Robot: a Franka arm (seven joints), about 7 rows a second.
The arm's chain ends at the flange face. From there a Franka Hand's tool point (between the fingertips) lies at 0.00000 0.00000 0.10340 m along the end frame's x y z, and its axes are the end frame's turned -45 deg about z.
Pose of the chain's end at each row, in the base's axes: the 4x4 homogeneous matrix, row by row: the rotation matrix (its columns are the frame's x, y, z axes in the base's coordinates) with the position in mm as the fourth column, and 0 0 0 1 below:
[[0.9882 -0.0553 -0.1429 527.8], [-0.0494 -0.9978 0.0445 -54.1], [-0.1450 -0.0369 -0.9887 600.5], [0 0 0 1]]
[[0.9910 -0.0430 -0.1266 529.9], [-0.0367 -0.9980 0.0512 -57.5], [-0.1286 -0.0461 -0.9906 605.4], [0 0 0 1]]
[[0.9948 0.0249 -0.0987 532.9], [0.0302 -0.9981 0.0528 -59.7], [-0.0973 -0.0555 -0.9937 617.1], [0 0 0 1]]
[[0.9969 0.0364 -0.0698 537.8], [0.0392 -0.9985 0.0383 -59.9], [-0.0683 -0.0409 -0.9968 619.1], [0 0 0 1]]
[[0.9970 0.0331 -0.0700 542.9], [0.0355 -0.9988 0.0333 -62.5], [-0.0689 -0.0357 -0.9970 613.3], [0 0 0 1]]
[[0.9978 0.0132 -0.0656 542.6], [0.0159 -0.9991 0.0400 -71.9], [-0.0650 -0.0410 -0.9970 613.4], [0 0 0 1]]
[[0.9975 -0.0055 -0.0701 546.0], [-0.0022 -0.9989 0.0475 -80.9], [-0.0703 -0.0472 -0.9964 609.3], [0 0 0 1]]
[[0.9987 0.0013 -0.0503 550.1], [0.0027 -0.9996 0.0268 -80.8], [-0.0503 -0.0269 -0.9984 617.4], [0 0 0 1]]
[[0.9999 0.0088 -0.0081 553.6], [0.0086 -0.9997 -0.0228 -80.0], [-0.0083 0.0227 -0.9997 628.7], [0 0 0 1]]
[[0.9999 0.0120 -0.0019 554.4], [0.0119 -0.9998 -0.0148 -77.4], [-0.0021 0.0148 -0.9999 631.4], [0 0 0 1]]
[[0.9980 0.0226 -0.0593 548.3], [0.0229 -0.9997 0.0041 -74.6], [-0.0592 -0.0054 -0.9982 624.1], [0 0 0 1]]
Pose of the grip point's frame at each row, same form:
[[0.7379 0.6597 -0.1429 513.0], [0.6706 -0.7405 0.0445 -49.5], [-0.0764 -0.1286 -0.9887 498.3], [0 0 0 1]]
[[0.7311 0.6703 -0.1266 516.8], [0.6797 -0.7316 0.0512 -52.2], [-0.0583 -0.1235 -0.9906 503.0], [0 0 0 1]]
[[0.6858 0.7210 -0.0987 522.7], [0.7271 -0.6844 0.0528 -54.2], [-0.0296 -0.1080 -0.9937 514.4], [0 0 0 1]]
[[0.6792 0.7307 -0.0698 530.6], [0.7338 -0.6783 0.0383 -55.9], [-0.0194 -0.0772 -0.9968 516.0], [0 0 0 1]]
[[0.6816 0.7284 -0.0700 535.7], [0.7314 -0.6812 0.0333 -59.1], [-0.0235 -0.0740 -0.9970 510.2], [0 0 0 1]]
[[0.6962 0.7149 -0.0656 535.8], [0.7177 -0.6952 0.0400 -67.8], [-0.0170 -0.0750 -0.9970 510.3], [0 0 0 1]]
[[0.7092 0.7014 -0.0701 538.8], [0.7048 -0.7079 0.0475 -76.0], [-0.0163 -0.0831 -0.9964 506.3], [0 0 0 1]]
[[0.7053 0.7071 -0.0503 544.9], [0.7087 -0.7049 0.0268 -78.0], [-0.0165 -0.0546 -0.9984 514.2], [0 0 0 1]]
[[0.7008 0.7133 -0.0081 552.8], [0.7130 -0.7008 -0.0228 -82.4], [-0.0219 0.0102 -0.9997 525.3], [0 0 0 1]]
[[0.6986 0.7155 -0.0019 554.2], [0.7154 -0.6986 -0.0148 -78.9], [-0.0120 0.0090 -0.9999 528.0], [0 0 0 1]]
[[0.6897 0.7217 -0.0593 542.2], [0.7231 -0.6907 0.0041 -74.2], [-0.0380 -0.0457 -0.9982 520.9], [0 0 0 1]]

